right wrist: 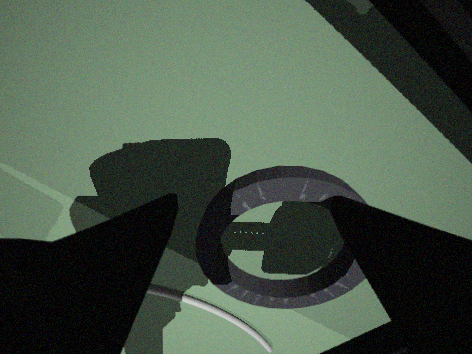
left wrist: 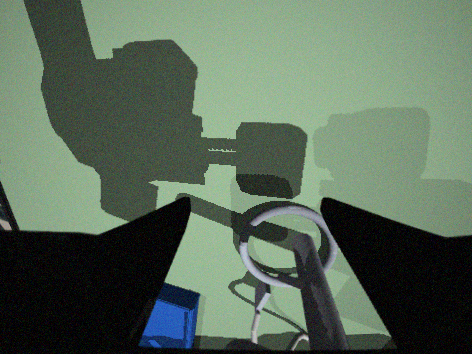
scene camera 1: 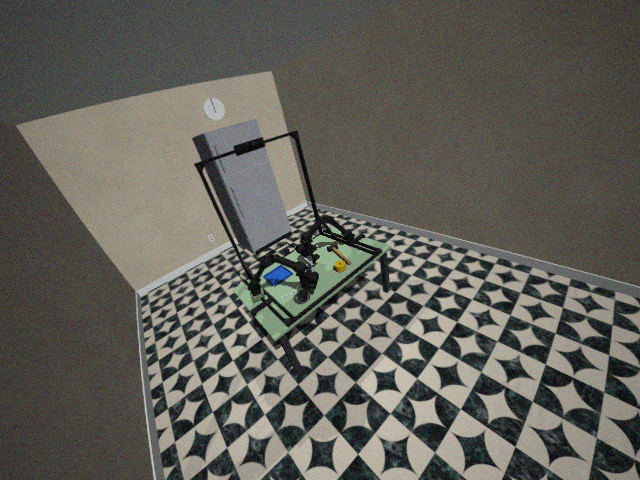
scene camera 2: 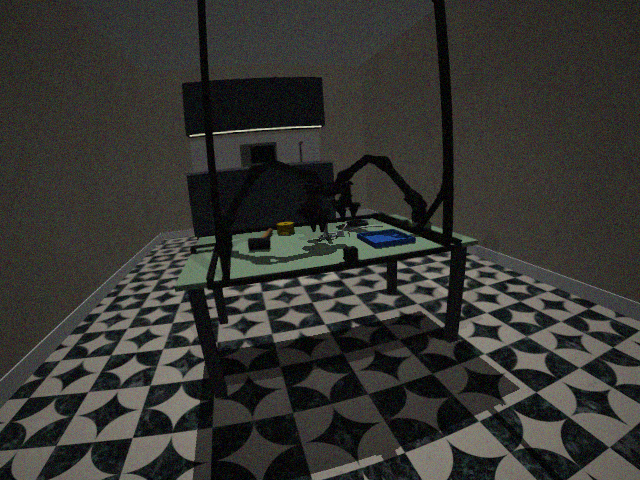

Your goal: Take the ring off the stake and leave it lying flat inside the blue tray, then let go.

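Where they show: left gripper, between the fingertips: (left wrist: 255, 203) (scene camera 1: 310, 261) (scene camera 2: 318, 232); right gripper, between the fingertips: (right wrist: 255, 202) (scene camera 1: 307, 294) (scene camera 2: 348, 221); left arm's base, origin of its link: (scene camera 1: 350, 242); right arm's base, origin of its link: (scene camera 1: 256, 292) (scene camera 2: 419, 220).
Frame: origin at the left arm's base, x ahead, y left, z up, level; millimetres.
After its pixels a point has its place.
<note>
A thin white ring (left wrist: 284, 209) {x 440, y 89, z -11 mm} sits around a grey tilted stake (left wrist: 317, 298) {x 459, y 120, z 43 mm} in the left wrist view, above the green table. My left gripper (left wrist: 255, 203) {x 433, y 59, z 20 mm} (scene camera 1: 309, 252) {x 433, y 59, z 20 mm} (scene camera 2: 318, 221) {x 433, y 59, z 20 mm} is open and empty, with the ring and stake between and below its fingers. The blue tray (left wrist: 171, 319) {x 686, y 54, z -14 mm} (scene camera 1: 277, 275) {x 734, y 3, z -14 mm} (scene camera 2: 385, 237) {x 736, y 28, z -14 mm} is empty. My right gripper (right wrist: 255, 202) {x 590, y 397, z -2 mm} (scene camera 1: 308, 283) {x 590, y 397, z -2 mm} (scene camera 2: 352, 211) {x 590, y 397, z -2 mm} is open and empty. It hangs over a thick dark grey ring (right wrist: 284, 189) {x 594, y 414, z -5 mm} that lies flat on the table, and its right finger covers that ring's right side.
A hammer (scene camera 1: 339, 252) {x 171, y 101, z 15 mm} (scene camera 2: 260, 243) {x 189, y -54, z 11 mm} and a yellow cylinder (scene camera 1: 340, 266) {x 263, y 303, z 31 mm} (scene camera 2: 285, 229) {x 258, y 222, z 7 mm} lie on the green table (scene camera 1: 337, 281) {x 344, y 389, z -20 mm}. A white curved wire (right wrist: 227, 316) {x 690, y 293, z -15 mm} lies near the dark ring. A black frame (scene camera 1: 299, 157) {x 161, y -401, z 793 mm} (scene camera 2: 447, 143) {x 961, y -146, z 389 mm} stands around the table.
</note>
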